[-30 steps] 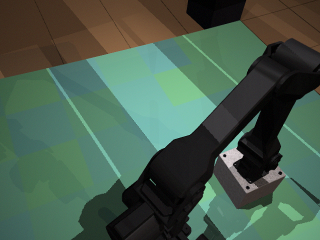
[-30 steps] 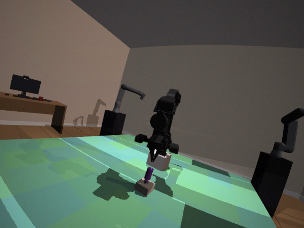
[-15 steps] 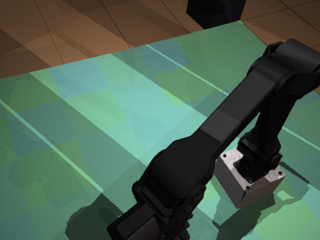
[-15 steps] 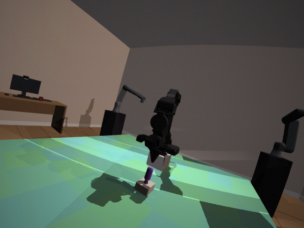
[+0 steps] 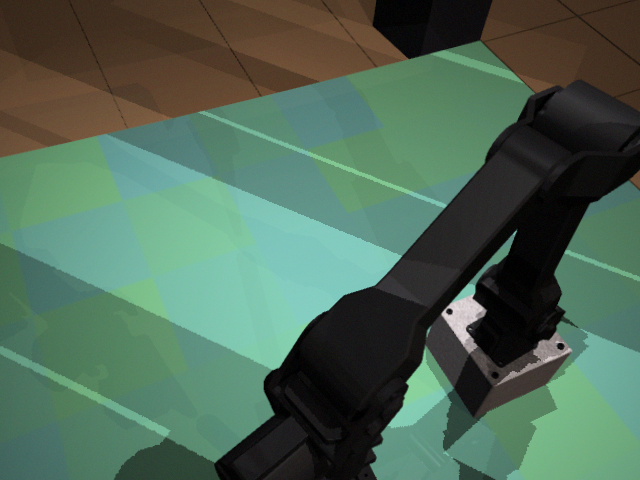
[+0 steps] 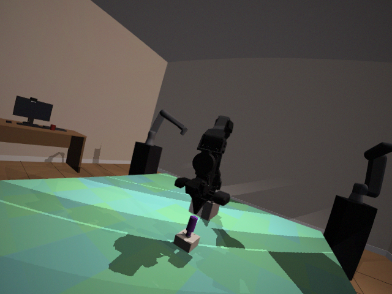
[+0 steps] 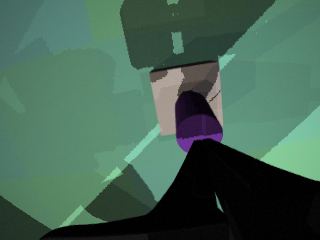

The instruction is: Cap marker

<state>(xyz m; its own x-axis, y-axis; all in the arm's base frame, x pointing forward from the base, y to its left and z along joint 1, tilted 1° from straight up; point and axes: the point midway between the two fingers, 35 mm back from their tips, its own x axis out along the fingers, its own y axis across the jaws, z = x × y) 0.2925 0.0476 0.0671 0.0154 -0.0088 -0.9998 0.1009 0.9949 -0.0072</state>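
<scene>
Right now my gripper tip is 40 mm above the purple cap.
</scene>
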